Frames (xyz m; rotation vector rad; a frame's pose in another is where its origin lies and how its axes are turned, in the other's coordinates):
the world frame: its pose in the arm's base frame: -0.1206 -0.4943 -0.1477 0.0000 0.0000 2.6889
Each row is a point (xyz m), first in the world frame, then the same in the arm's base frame.
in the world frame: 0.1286 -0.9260 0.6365
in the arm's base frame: 0.1688 0.3947 0.4888
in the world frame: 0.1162 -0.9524 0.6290
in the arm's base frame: 0.1915 0.4130 0.4813
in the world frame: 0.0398 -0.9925 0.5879
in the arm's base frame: 0.2777 0.4156 0.4402
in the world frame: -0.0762 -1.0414 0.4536
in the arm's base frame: 0.4034 0.4089 0.3059
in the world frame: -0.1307 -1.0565 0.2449
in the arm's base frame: 0.4590 0.3986 0.0972
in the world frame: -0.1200 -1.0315 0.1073
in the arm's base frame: 0.4385 0.3808 -0.0404
